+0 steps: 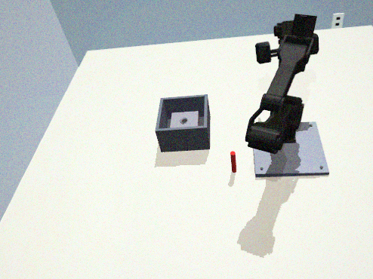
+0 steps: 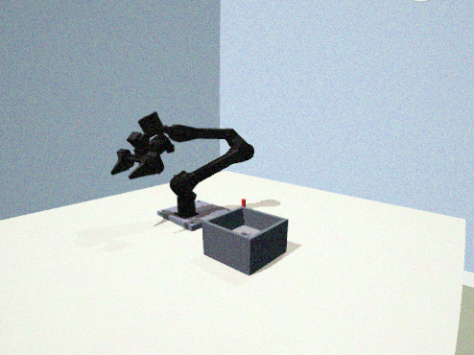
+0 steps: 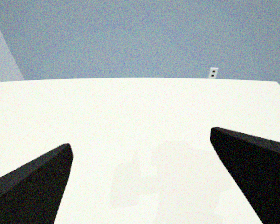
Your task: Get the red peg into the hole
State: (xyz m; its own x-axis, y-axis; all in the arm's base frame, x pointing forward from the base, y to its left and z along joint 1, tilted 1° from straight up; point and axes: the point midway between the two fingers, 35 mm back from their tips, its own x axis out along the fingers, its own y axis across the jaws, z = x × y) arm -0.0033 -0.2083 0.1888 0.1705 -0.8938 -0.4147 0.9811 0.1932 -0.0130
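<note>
My gripper tip is 36 cm to the right of the red peg, 16 cm short of it and 15 cm above it. Round my gripper tip: grey box 32 cm ahead, 19 cm to the left, 17 cm below; pale plate 32 cm ahead, 19 cm to the left, 15 cm below.
</note>
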